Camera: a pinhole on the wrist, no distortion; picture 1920 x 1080 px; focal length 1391.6 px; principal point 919.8 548.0 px. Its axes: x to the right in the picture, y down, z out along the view. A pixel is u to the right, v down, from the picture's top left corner.
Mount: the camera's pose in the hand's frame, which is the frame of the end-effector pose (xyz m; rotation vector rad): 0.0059 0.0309 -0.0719 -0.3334 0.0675 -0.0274
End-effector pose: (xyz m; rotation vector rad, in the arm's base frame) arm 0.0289 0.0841 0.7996 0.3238 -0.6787 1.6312
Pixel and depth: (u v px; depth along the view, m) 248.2 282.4 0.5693
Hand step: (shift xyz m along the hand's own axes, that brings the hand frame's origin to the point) -0.2296 0.1243 0.5174
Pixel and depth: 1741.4 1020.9 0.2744
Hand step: 0.1884 0.2023 0.1462
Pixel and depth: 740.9 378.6 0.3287
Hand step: -0.0136 0.1019 0.2537
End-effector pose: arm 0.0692 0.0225 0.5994 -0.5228 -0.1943 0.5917
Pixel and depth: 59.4 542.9 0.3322
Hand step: -0.1755 0.1459 0.2543
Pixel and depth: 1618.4 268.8 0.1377
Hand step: 0.0841 0.0471 0.0627
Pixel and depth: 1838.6 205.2 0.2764
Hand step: 0.2064 0.0498 0.1997
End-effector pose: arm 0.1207 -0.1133 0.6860 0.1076 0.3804 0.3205
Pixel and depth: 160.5 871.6 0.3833
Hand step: -0.1742 0.2480 0.2731
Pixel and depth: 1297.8 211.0 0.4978
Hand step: 0.1741 0.0742 0.4286
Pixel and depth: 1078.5 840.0 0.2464
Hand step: 0.0522 0.1590 0.1417
